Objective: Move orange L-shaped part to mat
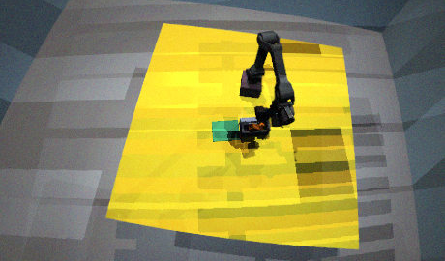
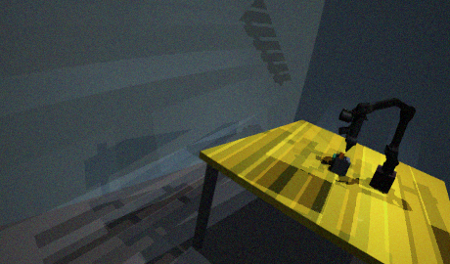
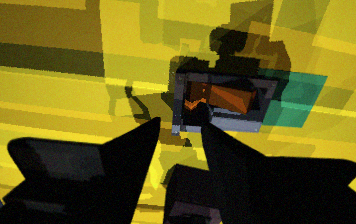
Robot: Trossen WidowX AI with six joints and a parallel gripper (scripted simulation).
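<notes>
Right now the orange L-shaped part is 11 cm below my gripper tip and 4 cm to the right of it. Round my gripper tip: green mat: 22 cm to the right, 16 cm below, 3 cm ahead.
</notes>
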